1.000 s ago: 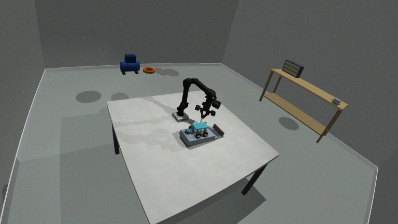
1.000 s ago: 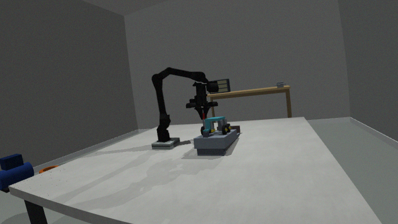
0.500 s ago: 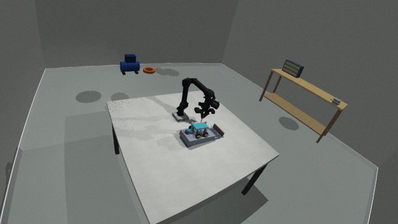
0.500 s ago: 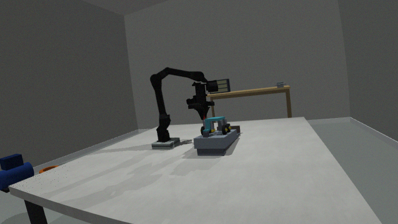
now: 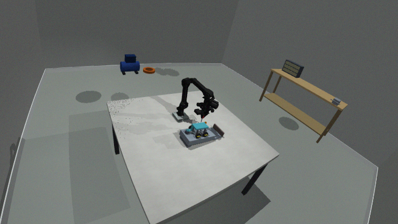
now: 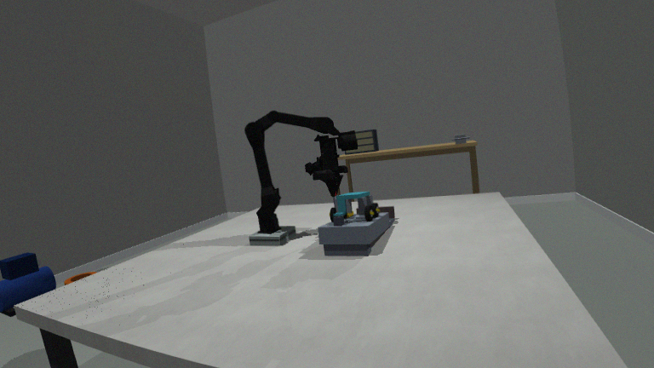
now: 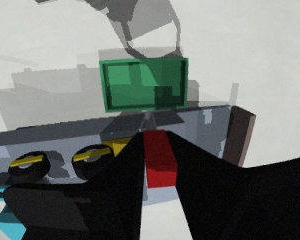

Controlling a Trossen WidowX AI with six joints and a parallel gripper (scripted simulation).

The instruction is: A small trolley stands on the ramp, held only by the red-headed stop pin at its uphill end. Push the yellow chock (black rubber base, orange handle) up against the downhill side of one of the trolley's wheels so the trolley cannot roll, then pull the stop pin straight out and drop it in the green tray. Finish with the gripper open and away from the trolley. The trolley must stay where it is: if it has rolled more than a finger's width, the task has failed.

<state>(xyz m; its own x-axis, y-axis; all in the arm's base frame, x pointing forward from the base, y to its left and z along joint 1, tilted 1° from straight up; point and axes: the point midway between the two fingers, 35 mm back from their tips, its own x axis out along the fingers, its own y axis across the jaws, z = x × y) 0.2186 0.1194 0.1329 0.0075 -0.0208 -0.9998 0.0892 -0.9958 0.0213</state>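
The green tray lies 14 cm below my gripper tip and 1 cm behind it. Also, from my gripper tip: yellow chock: 5 cm below, 5 cm ahead, 1 cm to the right; teal trolley: 12 cm ahead, 9 cm to the right, 2 cm below; red-headed stop pin: right at my gripper tip.
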